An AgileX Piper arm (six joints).
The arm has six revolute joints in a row. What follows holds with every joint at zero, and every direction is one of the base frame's.
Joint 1 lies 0.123 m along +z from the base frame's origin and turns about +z.
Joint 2 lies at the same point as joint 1 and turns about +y.
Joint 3 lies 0.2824 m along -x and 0.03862 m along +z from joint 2 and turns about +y.
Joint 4 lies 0.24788 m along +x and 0.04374 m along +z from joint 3 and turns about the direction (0.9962, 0, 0.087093).
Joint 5 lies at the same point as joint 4 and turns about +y.
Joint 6 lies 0.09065 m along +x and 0.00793 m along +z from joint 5 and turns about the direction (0.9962, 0, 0.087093).
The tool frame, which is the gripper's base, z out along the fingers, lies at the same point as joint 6; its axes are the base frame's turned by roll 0, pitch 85.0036 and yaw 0 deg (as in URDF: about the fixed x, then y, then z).
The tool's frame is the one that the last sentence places.
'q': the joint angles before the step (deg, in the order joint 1, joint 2, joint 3, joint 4, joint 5, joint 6). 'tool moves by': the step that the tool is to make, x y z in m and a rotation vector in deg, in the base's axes. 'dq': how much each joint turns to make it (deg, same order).
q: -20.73 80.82 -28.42 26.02 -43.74 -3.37
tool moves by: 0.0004 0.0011 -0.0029 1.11 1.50 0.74
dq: -0.01 -0.01 0.00 -0.22 2.01 0.01
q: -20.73 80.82 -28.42 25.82 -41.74 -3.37
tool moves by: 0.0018 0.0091 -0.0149 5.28 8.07 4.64
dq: 0.47 0.01 0.00 -1.64 10.37 0.00
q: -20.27 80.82 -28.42 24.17 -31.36 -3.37
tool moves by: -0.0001 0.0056 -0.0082 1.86 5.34 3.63
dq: 0.00 0.01 -0.01 -2.76 6.13 0.01
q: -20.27 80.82 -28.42 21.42 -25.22 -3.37
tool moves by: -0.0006 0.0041 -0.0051 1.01 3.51 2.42
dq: 0.12 -0.01 0.01 -1.87 3.89 -0.01
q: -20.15 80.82 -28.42 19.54 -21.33 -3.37
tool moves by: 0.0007 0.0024 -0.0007 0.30 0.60 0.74
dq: 0.45 -0.01 -0.07 -0.14 0.78 -0.02
